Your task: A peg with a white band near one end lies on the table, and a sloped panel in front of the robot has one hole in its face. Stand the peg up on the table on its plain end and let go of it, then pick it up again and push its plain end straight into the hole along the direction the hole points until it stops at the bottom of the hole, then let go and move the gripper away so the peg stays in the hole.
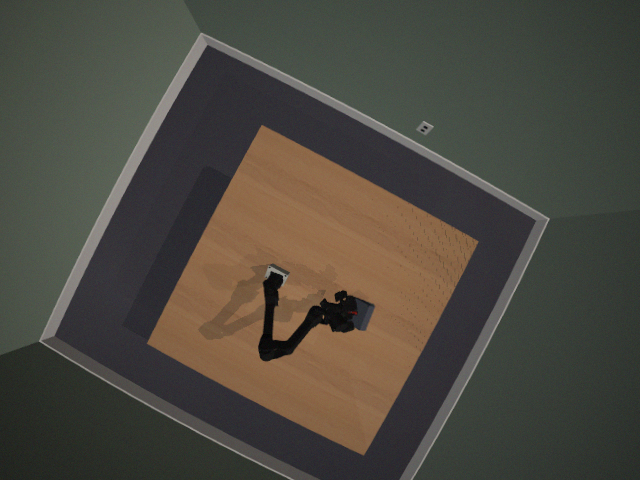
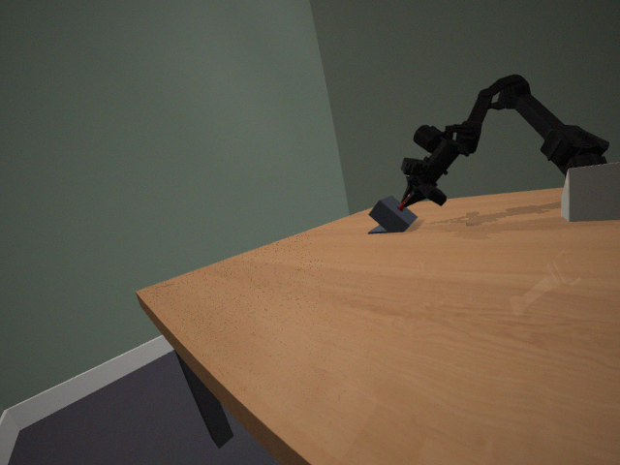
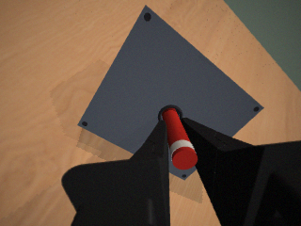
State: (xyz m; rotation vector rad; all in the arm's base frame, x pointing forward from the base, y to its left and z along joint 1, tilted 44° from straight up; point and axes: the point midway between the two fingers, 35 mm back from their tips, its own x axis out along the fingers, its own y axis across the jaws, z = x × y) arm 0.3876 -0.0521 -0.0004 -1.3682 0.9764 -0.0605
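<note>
The red peg lies 1 cm behind my gripper tip and 1 cm above it. The rest, counted from my gripper tip: dark sloped panel: 3 cm below, 3 cm ahead.
</note>
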